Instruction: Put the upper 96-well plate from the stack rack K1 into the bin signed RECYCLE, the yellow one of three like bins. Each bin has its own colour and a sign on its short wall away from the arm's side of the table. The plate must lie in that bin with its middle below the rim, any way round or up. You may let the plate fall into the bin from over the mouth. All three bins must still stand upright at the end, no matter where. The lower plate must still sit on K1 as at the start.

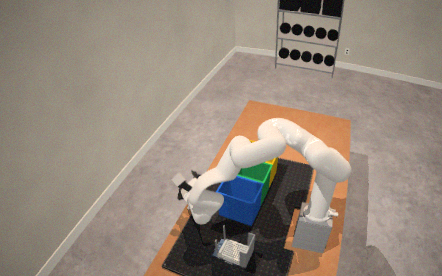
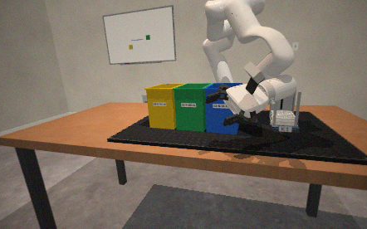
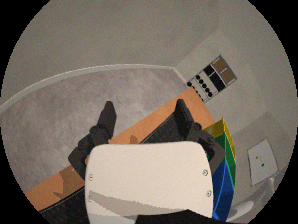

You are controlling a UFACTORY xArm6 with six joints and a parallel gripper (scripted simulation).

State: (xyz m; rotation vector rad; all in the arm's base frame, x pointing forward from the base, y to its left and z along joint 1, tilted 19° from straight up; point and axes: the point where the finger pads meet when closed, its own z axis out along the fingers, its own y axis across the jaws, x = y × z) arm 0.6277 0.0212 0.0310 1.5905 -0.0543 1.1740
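The white 96-well plate lies 330 mm behind my hand, 240 mm to the left of it and 100 mm below it. From my hand the other things lie so: yellow bin (290 mm behind, 260 mm to the right, 50 mm below); then blue bin (270 mm behind, 50 mm below); then green bin (280 mm behind, 130 mm to the right, 50 mm below).
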